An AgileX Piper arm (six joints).
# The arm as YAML. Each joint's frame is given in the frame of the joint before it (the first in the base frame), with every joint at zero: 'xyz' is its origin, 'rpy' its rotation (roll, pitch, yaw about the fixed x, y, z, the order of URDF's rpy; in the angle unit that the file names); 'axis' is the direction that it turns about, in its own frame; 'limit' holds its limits. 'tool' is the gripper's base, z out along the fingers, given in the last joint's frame.
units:
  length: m
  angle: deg
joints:
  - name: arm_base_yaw
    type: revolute
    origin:
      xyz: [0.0, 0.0, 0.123]
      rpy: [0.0, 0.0, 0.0]
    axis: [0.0, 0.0, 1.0]
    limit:
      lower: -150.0
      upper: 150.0
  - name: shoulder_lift
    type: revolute
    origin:
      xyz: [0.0, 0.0, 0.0]
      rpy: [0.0, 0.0, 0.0]
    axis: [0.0, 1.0, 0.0]
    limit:
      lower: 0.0
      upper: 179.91
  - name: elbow
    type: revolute
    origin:
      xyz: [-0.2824, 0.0, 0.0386]
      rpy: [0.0, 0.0, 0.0]
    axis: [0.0, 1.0, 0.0]
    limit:
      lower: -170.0
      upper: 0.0
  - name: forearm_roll
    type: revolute
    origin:
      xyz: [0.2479, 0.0, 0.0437]
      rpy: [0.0, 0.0, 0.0]
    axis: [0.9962, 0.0, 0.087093]
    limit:
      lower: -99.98
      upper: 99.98
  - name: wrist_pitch
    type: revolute
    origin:
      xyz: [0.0, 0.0, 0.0]
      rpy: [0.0, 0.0, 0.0]
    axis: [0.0, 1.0, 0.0]
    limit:
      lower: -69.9
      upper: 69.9
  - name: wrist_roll
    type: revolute
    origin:
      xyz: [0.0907, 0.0, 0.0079]
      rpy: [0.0, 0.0, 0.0]
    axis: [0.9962, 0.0, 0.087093]
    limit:
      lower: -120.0
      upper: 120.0
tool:
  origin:
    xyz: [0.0, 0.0, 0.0]
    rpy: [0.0, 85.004, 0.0]
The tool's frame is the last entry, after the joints.
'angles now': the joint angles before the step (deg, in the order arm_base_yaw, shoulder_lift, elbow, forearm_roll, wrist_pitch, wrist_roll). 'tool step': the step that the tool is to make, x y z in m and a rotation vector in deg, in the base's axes. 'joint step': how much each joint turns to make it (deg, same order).
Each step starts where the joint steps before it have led.
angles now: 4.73, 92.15, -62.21, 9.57, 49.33, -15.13
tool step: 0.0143, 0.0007, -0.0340, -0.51, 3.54, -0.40
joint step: 0.00, 6.31, 0.00, 0.00, -2.77, -0.01
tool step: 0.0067, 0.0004, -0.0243, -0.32, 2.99, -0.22
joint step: 0.00, 4.30, 0.00, 0.06, -1.32, 0.01
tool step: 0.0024, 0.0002, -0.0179, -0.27, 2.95, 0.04
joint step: 0.01, 3.09, -0.01, -0.01, -0.11, -0.04
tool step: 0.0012, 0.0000, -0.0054, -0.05, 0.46, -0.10
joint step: -0.01, 0.93, 0.01, 0.05, -0.49, -0.01
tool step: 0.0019, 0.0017, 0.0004, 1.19, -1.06, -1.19
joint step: 0.01, 0.00, 0.01, 1.60, -1.18, 0.01
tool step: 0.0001, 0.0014, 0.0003, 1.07, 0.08, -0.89
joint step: -0.02, -0.01, -0.01, 1.39, 0.01, -0.02
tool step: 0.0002, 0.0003, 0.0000, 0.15, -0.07, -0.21
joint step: 0.02, 0.01, -0.01, 0.19, -0.11, 0.09
